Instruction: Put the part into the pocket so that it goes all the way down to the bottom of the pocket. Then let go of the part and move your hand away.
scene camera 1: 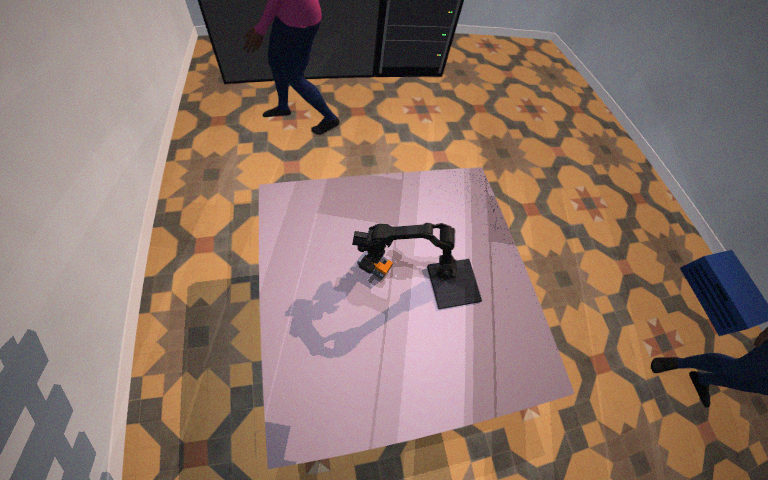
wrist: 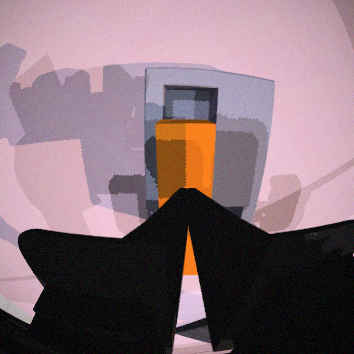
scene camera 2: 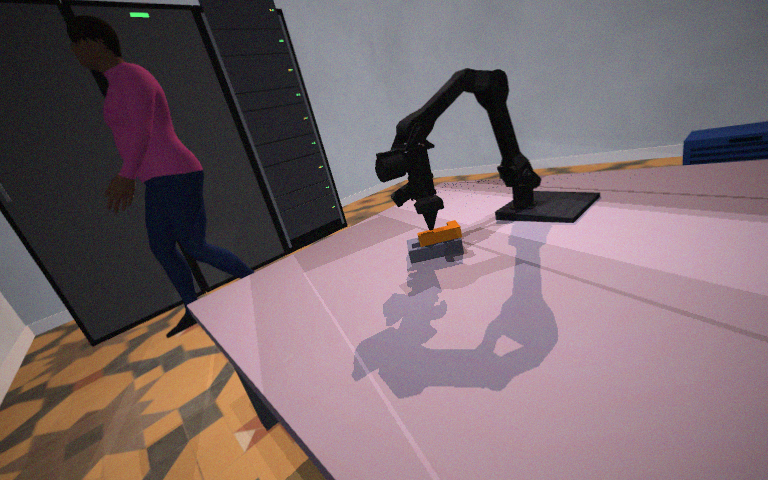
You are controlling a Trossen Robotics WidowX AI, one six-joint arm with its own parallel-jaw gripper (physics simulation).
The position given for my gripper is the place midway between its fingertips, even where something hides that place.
Observation:
My gripper (scene camera 2: 431, 229) is shut and holds nothing. Also in view: an orange L-shaped block (wrist: 184, 147). Further things: a grey pocket block (wrist: 240, 105).
My gripper shows as well in the wrist view (wrist: 186, 195).

